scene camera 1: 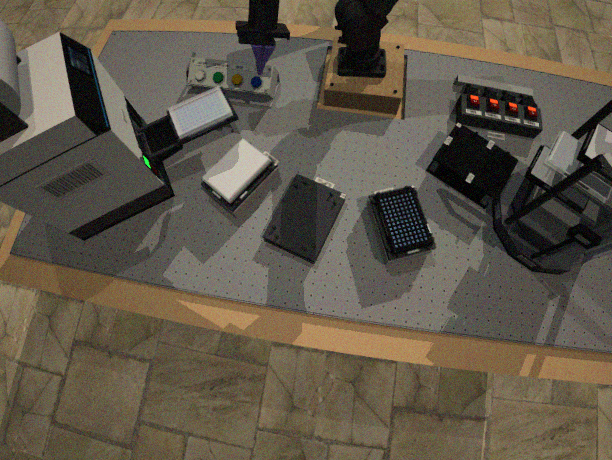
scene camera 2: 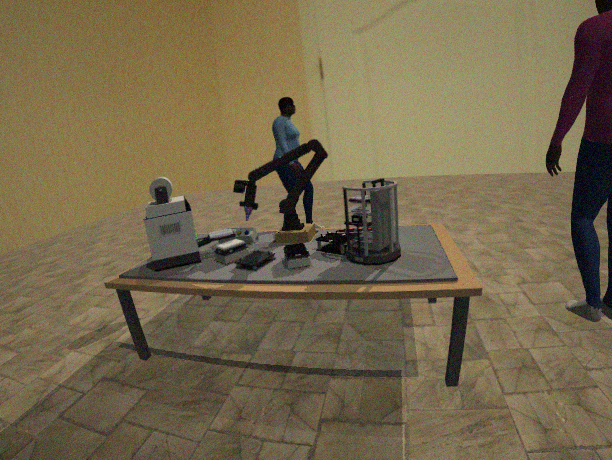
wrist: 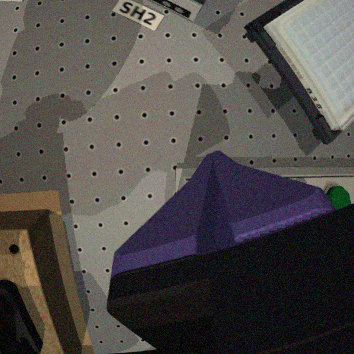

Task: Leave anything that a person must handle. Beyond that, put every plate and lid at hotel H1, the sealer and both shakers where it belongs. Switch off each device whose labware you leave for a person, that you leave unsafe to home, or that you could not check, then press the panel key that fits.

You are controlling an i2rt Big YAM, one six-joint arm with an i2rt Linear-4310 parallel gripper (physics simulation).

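Frame: origin at the arm's base, x down, y ahead, z right, level; centimetres.
Where they show: gripper, fingertip midpoint: [scene camera 1: 259, 74] [scene camera 2: 246, 221] [wrist: 216, 163]; arm's base, origin of the base link: [scene camera 1: 361, 64] [scene camera 2: 293, 228].
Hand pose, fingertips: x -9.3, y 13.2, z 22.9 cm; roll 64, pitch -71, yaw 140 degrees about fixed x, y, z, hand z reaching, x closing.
Observation:
Each offset is from my fingertips to the top centre of the thing. "*": to the spot under its first point.
My gripper [scene camera 1: 259, 74] [scene camera 2: 247, 218] [wrist: 216, 163] is shut, its purple fingertips together with nothing between them. In scene camera 1 the tips overlap the panel @[* dx +8.8, dy -3.3, dz -0.1 cm] [scene camera 1: 267, 89] beside its blue key @[dx +6.8, dy -4.8, dz +2.7 cm] [scene camera 1: 256, 82]; contact cannot be told. White, green and yellow keys also show there. The green key @[* dx +7.4, dy -5.9, dz +12.5 cm] [wrist: 339, 197] shows in the wrist view. The sealer @[dx -31.3, dy +20.4, dz +35.9 cm] [scene camera 1: 122, 165] [scene camera 2: 172, 235] stands at the left. A clear plate @[dx +3.4, dy +7.2, dz +13.3 cm] [scene camera 1: 201, 114] [wrist: 320, 55] lies on a black nest beside its tray. A white-topped plate @[dx +6.1, dy +20.0, dz +3.4 cm] [scene camera 1: 239, 170] sits on the SH2 shaker. A black 96-well piece @[dx +7.4, dy +28.8, dz -31.6 cm] [scene camera 1: 404, 220] sits on another device. The hotel @[* dx +10.5, dy +36.8, dz -66.6 cm] [scene camera 2: 375, 256] stands at the right.
A dark flat platform @[dx +10.2, dy +27.9, dz -11.5 cm] [scene camera 1: 306, 217] lies between the two devices. A black stand [scene camera 1: 472, 162] with white tags is near the hotel. The switch box @[dx +9.0, dy -6.7, dz -58.8 cm] [scene camera 1: 500, 123] has several lit red switches. The arm's wooden base [scene camera 1: 365, 100] is right of the panel. Two people stand beyond the table.

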